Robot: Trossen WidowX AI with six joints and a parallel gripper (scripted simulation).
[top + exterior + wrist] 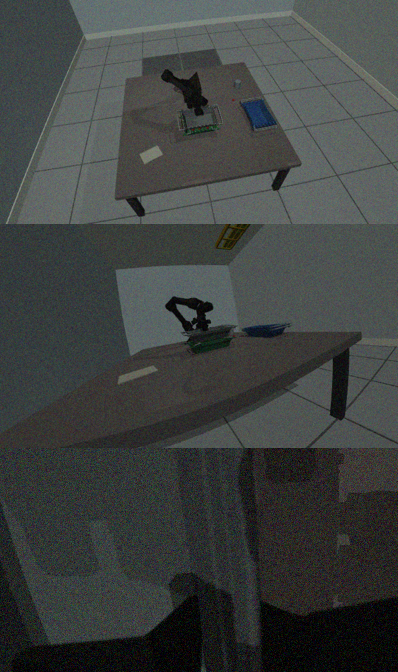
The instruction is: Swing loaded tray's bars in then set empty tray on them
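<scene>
The grey tray is 7 cm ahead of my gripper tip, 1 cm to the right of it and 3 cm above it. Also, from my gripper tip: red block: 14 cm behind, 37 cm to the left, 8 cm below; then pale flat card: 22 cm ahead, 43 cm to the right, 9 cm below.
</scene>
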